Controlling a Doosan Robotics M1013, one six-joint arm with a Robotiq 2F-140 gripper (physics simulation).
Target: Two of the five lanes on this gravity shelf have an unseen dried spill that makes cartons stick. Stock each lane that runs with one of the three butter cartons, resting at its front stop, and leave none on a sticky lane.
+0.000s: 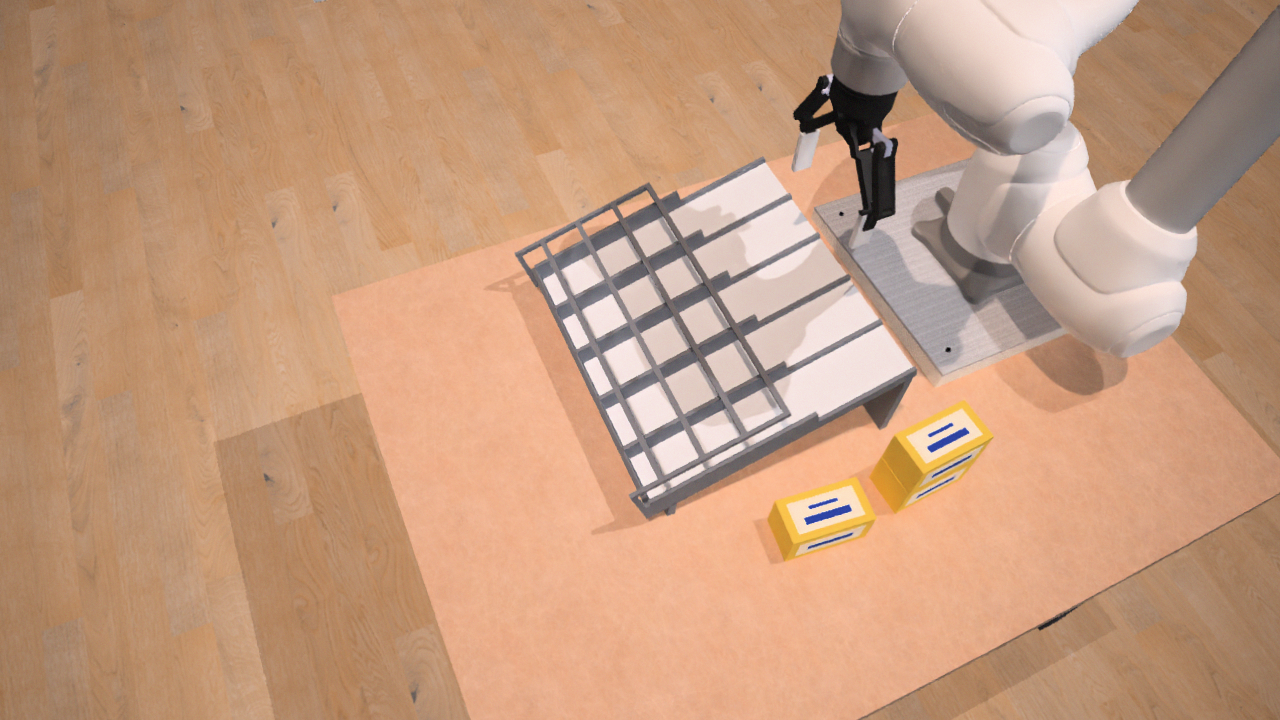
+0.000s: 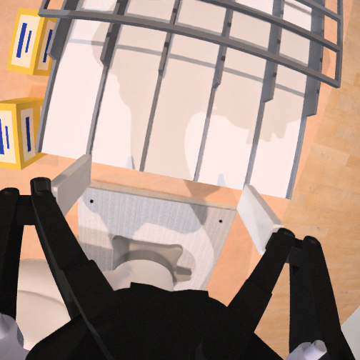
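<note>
The gravity shelf has five white sloping lanes between grey dividers; no carton shows on them. No spill can be seen. One yellow butter carton lies alone beside the shelf. Two more are stacked near the shelf's raised rear corner: the upper carton sits on the lower carton. My gripper is wide open and empty, above the gap between the shelf's rear edge and the robot's base, away from the cartons.
A grey bar grid stands over the front part of the lanes. The robot's grey base plate lies close behind the shelf. An orange mat lies under the shelf and cartons, with wooden floor around it.
</note>
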